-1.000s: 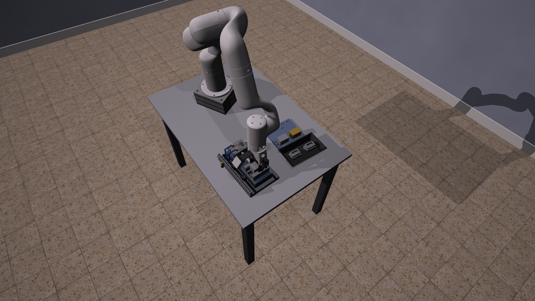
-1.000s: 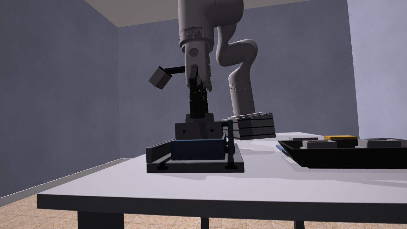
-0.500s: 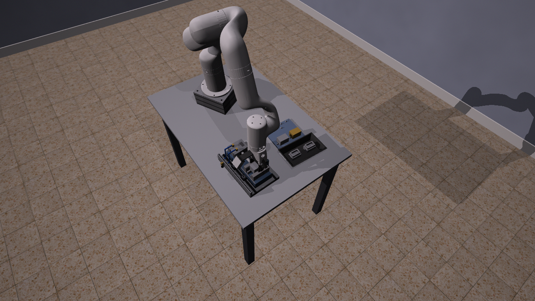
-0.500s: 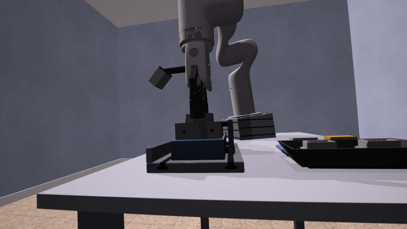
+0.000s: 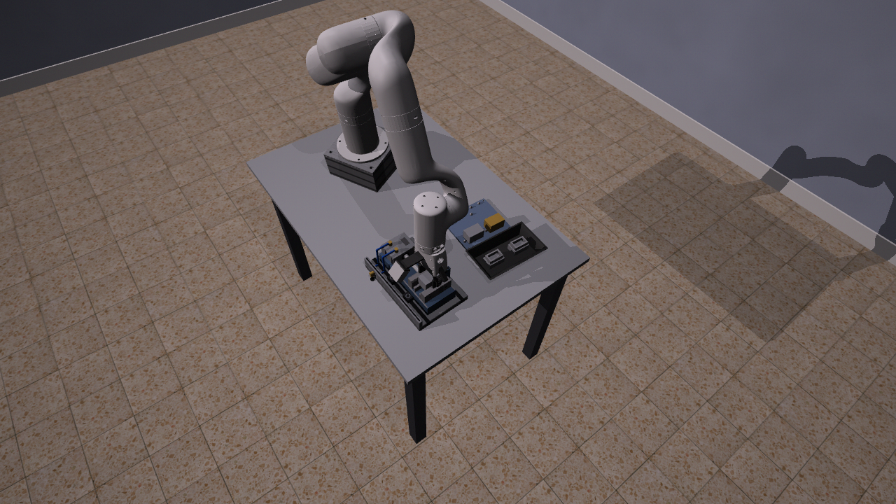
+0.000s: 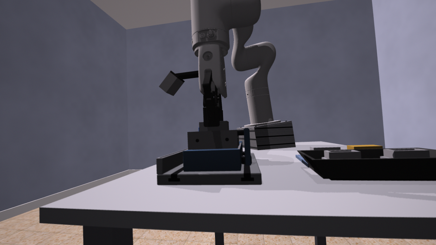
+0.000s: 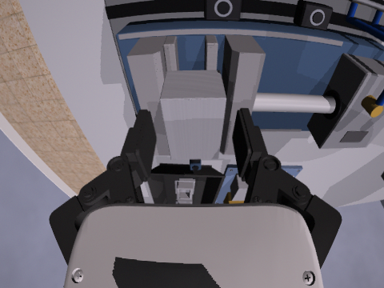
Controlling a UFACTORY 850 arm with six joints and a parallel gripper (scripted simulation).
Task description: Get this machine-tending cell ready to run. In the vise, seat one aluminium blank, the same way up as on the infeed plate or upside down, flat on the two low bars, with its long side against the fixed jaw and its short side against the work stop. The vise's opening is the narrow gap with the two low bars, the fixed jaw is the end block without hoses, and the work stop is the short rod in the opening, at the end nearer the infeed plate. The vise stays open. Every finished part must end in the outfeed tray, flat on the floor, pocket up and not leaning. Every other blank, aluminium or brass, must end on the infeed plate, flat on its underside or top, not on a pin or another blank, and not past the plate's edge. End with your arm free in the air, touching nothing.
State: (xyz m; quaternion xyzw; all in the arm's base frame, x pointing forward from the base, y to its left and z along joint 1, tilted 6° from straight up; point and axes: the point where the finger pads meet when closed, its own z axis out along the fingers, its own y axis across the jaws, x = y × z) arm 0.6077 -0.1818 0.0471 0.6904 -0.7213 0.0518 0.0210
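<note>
My hand is 2 cm above the aluminium blank. The rest, counted from my hand: brass blank 36 cm to the left, 10 cm below, 8 cm behind.
</note>
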